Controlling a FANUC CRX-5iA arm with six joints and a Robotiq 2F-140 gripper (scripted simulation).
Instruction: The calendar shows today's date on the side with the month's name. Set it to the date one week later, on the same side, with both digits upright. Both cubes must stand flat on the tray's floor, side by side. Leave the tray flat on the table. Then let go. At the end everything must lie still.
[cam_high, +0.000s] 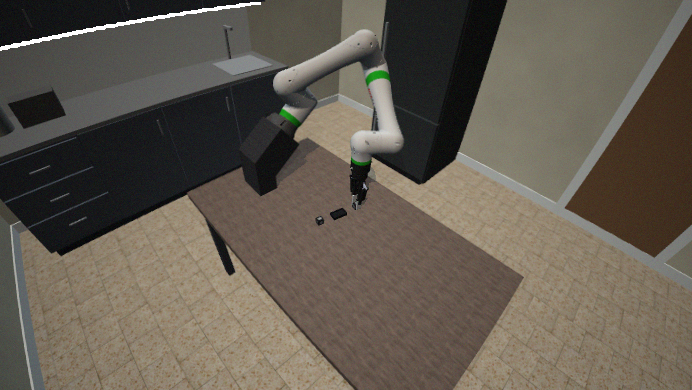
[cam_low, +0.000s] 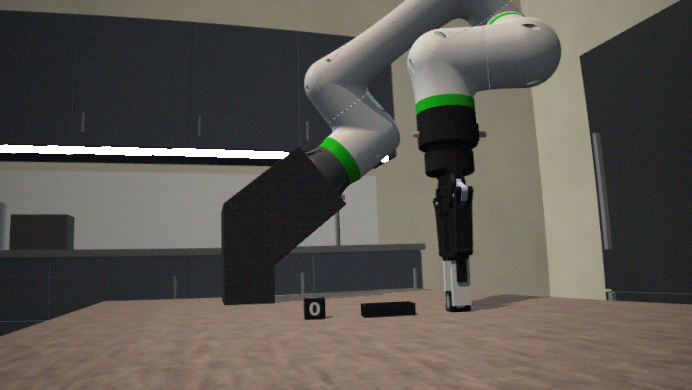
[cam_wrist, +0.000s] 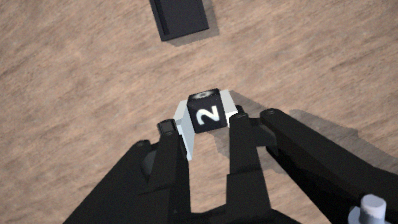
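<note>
The cube is 30 mm below my hand. Round my hand: black tray 10 mm behind, 110 mm to the right, 30 mm below.
</note>
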